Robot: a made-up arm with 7 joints.
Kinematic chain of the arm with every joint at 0, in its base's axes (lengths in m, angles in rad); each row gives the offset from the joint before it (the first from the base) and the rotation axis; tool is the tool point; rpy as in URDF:
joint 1: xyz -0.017 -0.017 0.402 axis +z
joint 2: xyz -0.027 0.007 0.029 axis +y
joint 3: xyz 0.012 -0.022 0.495 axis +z
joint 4: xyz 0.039 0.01 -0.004 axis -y
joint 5: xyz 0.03 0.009 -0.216 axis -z
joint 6: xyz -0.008 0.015 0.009 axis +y
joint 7: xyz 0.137 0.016 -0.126 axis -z
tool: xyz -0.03 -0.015 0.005 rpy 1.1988 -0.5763 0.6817
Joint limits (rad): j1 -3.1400..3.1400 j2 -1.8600..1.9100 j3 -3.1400..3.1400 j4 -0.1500..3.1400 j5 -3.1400..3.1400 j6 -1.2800..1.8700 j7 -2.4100..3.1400
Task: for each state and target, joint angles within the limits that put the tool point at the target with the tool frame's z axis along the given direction. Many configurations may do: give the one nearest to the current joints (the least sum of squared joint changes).
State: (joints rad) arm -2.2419 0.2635 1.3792 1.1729 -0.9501 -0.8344 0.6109
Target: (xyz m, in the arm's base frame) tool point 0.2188 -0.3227 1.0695 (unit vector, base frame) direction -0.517 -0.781 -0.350
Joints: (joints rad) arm -1.6640 0.5261 1.3901 1.9104 -0.4854 -0.3684 0.6548
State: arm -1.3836 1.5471 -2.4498 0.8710 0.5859 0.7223 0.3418
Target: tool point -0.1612 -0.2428 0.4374 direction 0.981 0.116 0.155
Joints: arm -1.1793 1.9100 -2.3090 0.4413 0.5580 0.9686 0.7849
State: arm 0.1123 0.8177 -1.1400 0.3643 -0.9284 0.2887 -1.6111
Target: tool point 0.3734 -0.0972 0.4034 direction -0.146 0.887 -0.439
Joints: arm 0.3133 0.7483 -0.9916 0.6632 -1.2970 0.2653 -2.0173
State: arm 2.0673 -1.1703 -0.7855 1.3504 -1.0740 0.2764 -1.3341
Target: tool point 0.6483 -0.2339 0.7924 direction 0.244 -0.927 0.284
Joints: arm 2.5089 -1.5205 -0.7935 1.7166 -0.6723 0.1647 -1.0753
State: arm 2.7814 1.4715 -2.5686 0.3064 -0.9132 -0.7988 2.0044
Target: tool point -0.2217 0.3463 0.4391 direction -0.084 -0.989 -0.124
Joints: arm 2.3545 1.1594 -2.0315 -0.1500 -1.4115 -1.2733 2.5146
